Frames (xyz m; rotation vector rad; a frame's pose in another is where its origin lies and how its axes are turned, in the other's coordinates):
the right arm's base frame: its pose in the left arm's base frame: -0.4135 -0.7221 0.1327 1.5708 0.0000 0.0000
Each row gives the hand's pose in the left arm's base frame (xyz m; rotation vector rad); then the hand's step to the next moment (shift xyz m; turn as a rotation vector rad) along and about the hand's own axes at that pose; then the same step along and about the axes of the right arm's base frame.
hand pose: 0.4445 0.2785 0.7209 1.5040 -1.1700 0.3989
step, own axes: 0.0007 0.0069 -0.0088 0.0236 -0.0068 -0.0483
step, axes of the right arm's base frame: -0.0024 0.0071 -0.0084 0.0328 0.0295 -0.0315
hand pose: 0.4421 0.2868 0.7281 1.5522 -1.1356 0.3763
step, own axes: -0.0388 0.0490 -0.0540 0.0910 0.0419 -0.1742
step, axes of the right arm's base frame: -0.0410 0.0172 -0.0696 0.0671 0.1494 -0.1165
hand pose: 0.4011 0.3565 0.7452 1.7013 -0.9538 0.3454
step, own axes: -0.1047 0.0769 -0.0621 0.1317 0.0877 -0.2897
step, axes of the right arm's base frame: -0.1087 0.0055 -0.0943 0.0859 0.2477 -0.2006
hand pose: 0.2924 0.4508 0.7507 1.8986 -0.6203 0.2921
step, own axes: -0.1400 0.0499 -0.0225 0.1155 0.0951 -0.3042
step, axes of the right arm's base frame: -0.1422 -0.0179 -0.0454 0.0695 0.2517 -0.2162
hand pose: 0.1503 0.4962 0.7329 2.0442 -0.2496 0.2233
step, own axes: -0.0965 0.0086 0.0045 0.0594 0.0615 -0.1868
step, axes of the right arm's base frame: -0.0949 -0.0202 0.0001 0.0308 0.1541 -0.1323
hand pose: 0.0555 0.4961 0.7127 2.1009 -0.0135 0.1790
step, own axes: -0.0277 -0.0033 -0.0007 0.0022 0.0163 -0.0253
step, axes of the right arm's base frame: -0.0272 -0.0062 -0.0005 -0.0023 0.0269 -0.0135
